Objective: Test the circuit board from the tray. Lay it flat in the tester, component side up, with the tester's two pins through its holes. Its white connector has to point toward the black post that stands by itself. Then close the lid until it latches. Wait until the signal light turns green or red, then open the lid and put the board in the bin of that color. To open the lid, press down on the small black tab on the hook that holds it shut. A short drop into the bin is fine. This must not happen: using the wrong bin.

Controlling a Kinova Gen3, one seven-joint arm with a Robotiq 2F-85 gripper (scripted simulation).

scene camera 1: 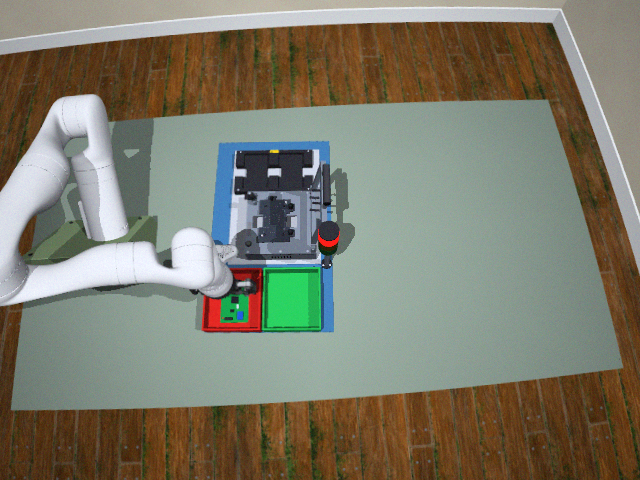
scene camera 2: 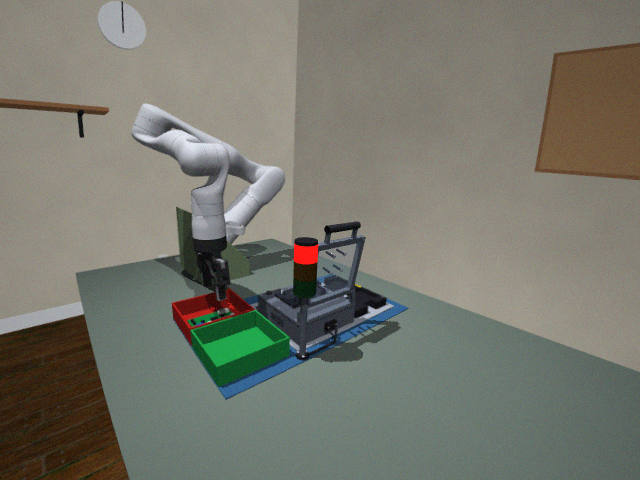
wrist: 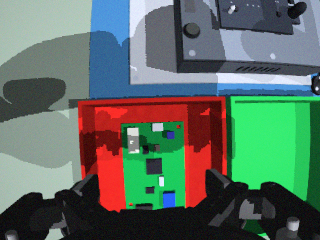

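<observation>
Looking through scene camera 2, I find my gripper [scene camera 2: 214, 292], a green bin [scene camera 2: 229, 340] and a tester lid [scene camera 2: 338, 261]. Scene camera 1 gives me the bin again [scene camera 1: 291, 296], along with a green circuit board [scene camera 1: 234, 309]. And in the wrist view there is the board [wrist: 153, 153], together with my gripper [wrist: 152, 184].
</observation>
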